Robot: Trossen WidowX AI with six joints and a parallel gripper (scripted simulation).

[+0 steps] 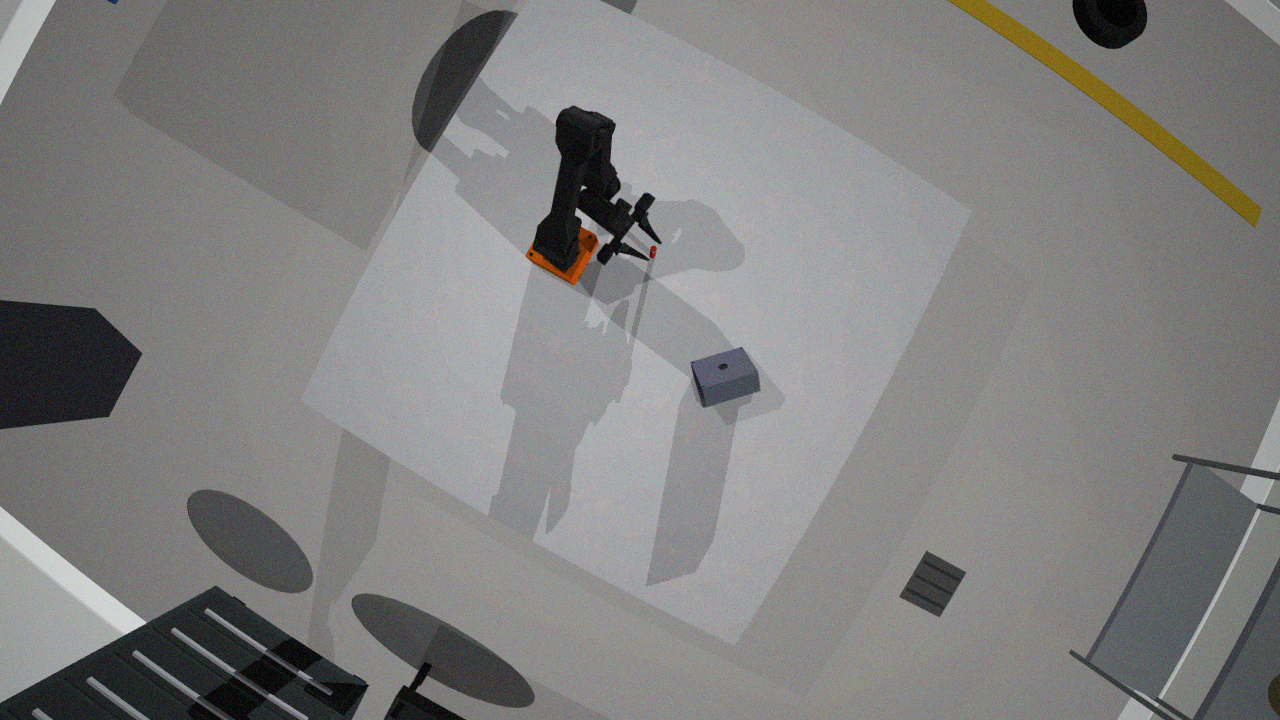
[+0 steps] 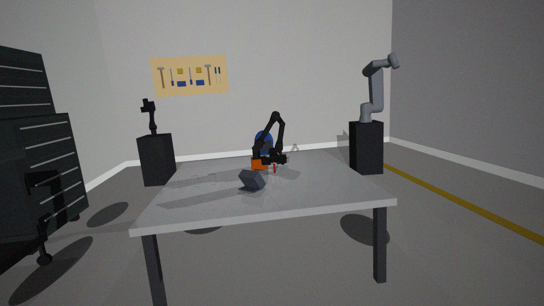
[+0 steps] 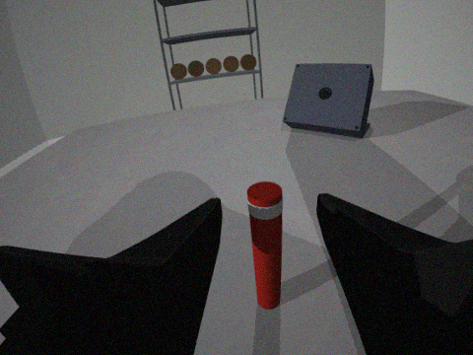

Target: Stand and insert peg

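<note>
Right now the red peg is 10 mm below my gripper tip and 10 mm behind it. Round my gripper tip: panel: 300 mm ahead, 140 mm to the right, 10 mm below.
</note>
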